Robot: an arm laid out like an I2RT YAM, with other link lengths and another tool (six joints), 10 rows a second.
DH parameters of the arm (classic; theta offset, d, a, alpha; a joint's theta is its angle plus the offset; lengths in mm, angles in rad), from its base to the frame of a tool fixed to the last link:
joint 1: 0 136.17 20.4 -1.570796
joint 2: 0 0 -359.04 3.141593
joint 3: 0.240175 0 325.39 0
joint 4: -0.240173 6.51 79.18 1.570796
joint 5: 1.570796 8.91 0 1.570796
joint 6: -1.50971 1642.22 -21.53 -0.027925
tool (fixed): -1.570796 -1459.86 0 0
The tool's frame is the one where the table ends.
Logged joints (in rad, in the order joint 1, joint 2, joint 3, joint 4, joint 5, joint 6), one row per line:
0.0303, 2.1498, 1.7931, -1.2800, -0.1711, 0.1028
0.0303, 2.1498, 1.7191, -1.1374, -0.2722, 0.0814
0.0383, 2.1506, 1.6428, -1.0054, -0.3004, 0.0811
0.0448, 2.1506, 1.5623, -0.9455, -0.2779, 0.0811
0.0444, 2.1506, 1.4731, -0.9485, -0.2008, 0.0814
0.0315, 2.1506, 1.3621, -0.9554, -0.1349, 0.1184
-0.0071, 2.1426, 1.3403, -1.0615, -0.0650, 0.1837
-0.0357, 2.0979, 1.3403, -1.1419, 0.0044, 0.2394
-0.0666, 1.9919, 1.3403, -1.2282, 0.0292, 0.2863
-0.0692, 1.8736, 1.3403, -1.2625, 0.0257, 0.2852
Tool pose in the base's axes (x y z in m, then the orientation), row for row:
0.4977, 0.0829, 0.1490, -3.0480, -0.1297, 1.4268
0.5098, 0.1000, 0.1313, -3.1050, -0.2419, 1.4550
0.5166, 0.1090, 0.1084, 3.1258, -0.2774, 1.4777
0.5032, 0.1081, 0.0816, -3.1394, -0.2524, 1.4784
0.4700, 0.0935, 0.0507, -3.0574, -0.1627, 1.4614
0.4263, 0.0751, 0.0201, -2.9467, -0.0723, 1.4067
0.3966, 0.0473, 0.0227, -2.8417, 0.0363, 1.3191
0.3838, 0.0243, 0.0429, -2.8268, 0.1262, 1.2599
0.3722, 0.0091, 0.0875, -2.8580, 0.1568, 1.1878
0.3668, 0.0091, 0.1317, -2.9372, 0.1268, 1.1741
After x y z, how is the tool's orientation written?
As angles about the fixed x, y, z axes (roll, pitch, yaw), in radians.
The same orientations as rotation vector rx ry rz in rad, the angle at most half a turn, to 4 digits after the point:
-2.2516, -1.9607, -0.0551
-2.1948, -1.9631, -0.2315
-2.1825, -1.9838, -0.3201
-2.1853, -1.9927, -0.2751
-2.2042, -1.9890, -0.0968
-2.2390, -1.9124, 0.1050
-2.3050, -1.7771, 0.3112
-2.3860, -1.7031, 0.4237
-2.4747, -1.6308, 0.4297
-2.5283, -1.6584, 0.3316

